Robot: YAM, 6 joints.
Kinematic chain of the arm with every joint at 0, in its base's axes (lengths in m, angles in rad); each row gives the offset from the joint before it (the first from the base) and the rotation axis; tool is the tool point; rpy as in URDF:
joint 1: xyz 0 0 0.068 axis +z
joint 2: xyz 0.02 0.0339 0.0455 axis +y
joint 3: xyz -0.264 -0.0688 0 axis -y
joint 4: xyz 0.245 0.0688 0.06 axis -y
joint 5: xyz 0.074 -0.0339 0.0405 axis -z
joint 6: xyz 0.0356 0 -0.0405 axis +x
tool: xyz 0 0 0 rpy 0 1.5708 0
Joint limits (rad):
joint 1: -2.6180..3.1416
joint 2: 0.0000..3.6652
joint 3: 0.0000..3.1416
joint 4: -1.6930..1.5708
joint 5: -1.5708..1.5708
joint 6: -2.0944..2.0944
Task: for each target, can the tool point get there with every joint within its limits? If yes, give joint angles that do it. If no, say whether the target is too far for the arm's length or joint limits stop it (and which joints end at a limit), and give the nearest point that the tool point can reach.
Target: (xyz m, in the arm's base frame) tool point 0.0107 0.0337 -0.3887
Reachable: no: joint limits stop it (at a limit: joint 2) | nearest point 0.0206 0.0648 -0.3320 | short by 0.065 m
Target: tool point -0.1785 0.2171 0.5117
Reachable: yes | joints 2.3755 1.5003 1.9544 -0.7607 1.1668 0.7155
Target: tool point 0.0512 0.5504 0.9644
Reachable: no: too far | nearest point 0.0326 0.3506 0.6439 | short by 0.378 m
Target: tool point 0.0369 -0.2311 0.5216
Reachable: yes | joints -1.5577 1.4049 1.9594 -0.9451 -1.2611 0.2530
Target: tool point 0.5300 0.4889 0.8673
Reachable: no: too far | nearest point 0.3280 0.3025 0.5718 | short by 0.404 m
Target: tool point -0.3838 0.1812 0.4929
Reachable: yes | joints -0.4490 0.3747 2.5114 -0.4123 0.0958 0.8103
